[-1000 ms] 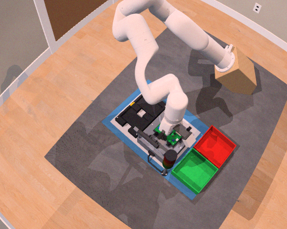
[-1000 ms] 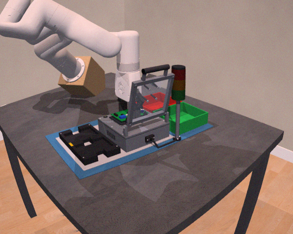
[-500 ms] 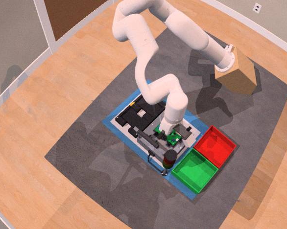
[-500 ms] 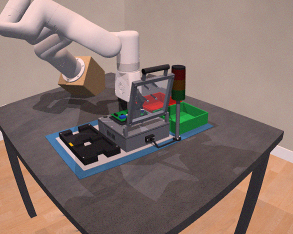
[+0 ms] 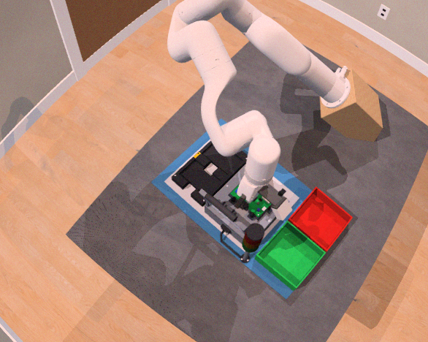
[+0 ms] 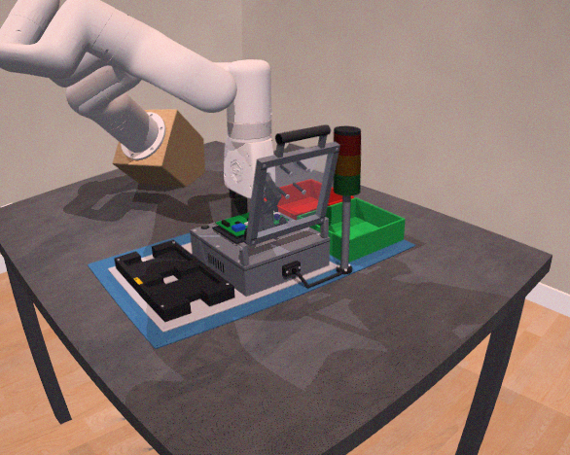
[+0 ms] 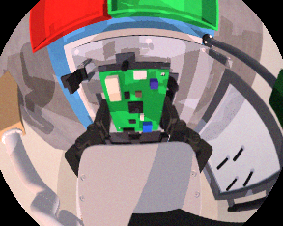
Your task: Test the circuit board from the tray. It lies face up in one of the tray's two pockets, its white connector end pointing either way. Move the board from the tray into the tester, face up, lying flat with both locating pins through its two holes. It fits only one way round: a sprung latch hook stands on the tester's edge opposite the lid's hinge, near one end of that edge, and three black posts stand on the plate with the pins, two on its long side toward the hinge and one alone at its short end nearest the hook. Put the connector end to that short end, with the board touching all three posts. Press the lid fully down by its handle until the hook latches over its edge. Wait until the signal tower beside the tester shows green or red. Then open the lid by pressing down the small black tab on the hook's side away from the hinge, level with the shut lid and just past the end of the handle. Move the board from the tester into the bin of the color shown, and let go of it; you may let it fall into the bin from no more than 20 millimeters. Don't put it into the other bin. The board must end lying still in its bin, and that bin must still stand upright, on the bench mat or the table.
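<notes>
My hand is right at the green circuit board. Also, from my hand: black latch hook: 5 cm behind, 7 cm to the left, 1 cm above; then clear lid: 12 cm ahead, 2 cm to the right, 10 cm above; then plate: 1 cm ahead, 1 cm to the left, 1 cm below.
</notes>
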